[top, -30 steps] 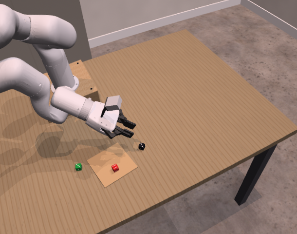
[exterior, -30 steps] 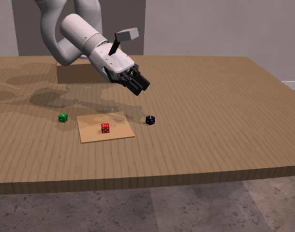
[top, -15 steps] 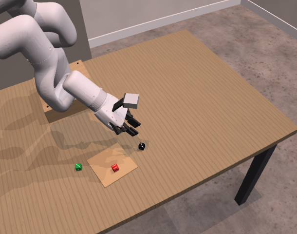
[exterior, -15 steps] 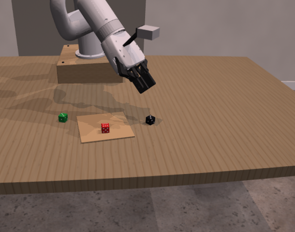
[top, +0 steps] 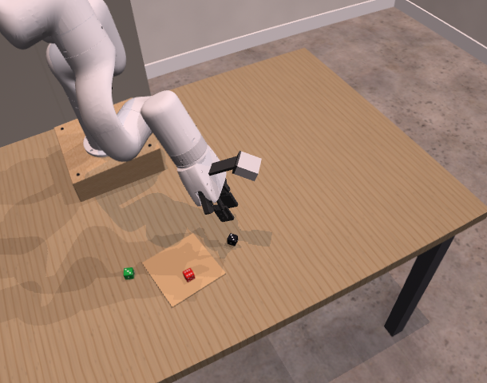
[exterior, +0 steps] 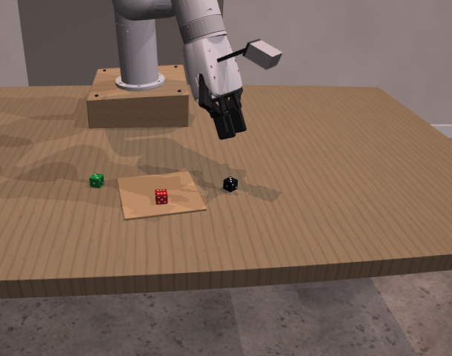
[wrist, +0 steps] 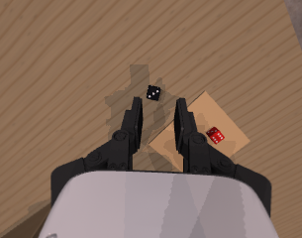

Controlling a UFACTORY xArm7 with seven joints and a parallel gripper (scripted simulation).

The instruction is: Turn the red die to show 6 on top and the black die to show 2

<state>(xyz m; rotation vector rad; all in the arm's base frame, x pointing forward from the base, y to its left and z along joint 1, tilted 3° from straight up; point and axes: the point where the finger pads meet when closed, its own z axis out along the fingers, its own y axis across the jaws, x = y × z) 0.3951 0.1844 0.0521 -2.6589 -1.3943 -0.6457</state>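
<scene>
Now: hand 120 mm above the black die and 10 mm to the right of it. Round my hand: red die (120 mm to the right, 110 mm below, 50 mm ahead); tan mat (130 mm to the right, 130 mm below, 20 mm ahead); green die (240 mm to the right, 120 mm below, 10 mm behind).
</scene>
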